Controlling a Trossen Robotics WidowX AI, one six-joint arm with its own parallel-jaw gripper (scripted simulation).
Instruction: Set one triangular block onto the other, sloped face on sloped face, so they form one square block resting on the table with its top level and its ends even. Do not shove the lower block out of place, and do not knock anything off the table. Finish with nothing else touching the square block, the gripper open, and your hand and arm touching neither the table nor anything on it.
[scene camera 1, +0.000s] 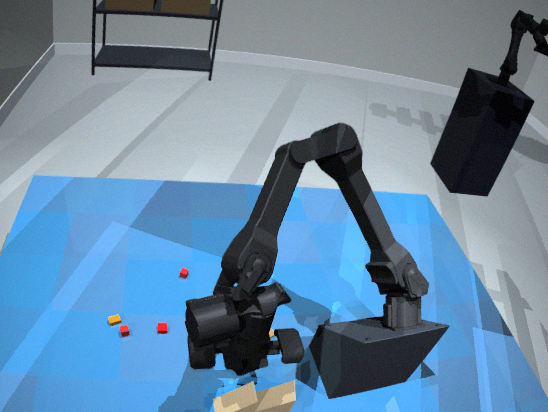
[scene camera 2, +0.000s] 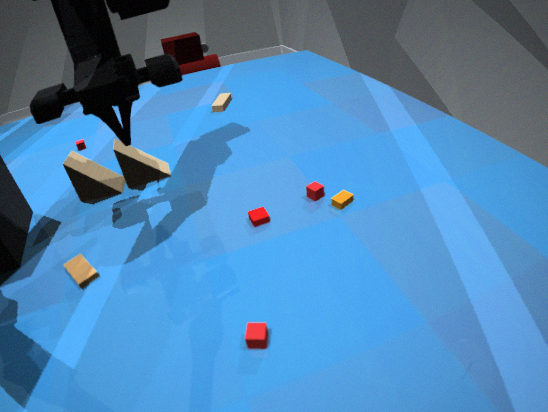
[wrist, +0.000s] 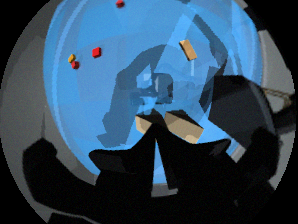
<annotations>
my gripper: scene camera 1; scene camera 2 128, 144; wrist
same spot on my gripper: (scene camera 1: 241, 367) = (wrist: 150, 189)
</annotations>
